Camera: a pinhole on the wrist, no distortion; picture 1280 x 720 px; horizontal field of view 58.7 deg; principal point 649.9 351.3 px. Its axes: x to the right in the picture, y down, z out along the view. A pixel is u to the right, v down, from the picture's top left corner.
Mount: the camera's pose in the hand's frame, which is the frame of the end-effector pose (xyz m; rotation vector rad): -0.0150 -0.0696 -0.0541 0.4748 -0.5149 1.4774
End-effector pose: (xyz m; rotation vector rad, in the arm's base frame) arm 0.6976 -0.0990 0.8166 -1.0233 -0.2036 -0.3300
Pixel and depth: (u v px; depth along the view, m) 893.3 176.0 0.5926
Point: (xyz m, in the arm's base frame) 0.6291 0.1667 1.3471
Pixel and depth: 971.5 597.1 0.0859
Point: 0.6275 -0.1155 0.9002
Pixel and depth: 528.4 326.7 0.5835
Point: 0.5013 0.0089 1.3742
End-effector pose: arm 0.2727 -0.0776 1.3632 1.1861 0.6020 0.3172
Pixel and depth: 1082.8 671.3 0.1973
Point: 0.2904 -0.2759 1.3047
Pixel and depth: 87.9 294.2 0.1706
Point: 0.2622 -0.1961 1.1530
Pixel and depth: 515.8 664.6 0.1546
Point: 0.2432 -0.2187 1.2327
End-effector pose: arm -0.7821 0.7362 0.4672 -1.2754 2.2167 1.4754
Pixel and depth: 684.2 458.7 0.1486
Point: -0.6676 0.7902 0.3518
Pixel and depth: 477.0 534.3 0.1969
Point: -0.6196 0.8088 0.3176
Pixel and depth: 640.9 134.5 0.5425
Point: -0.6399 0.9588 -0.0221
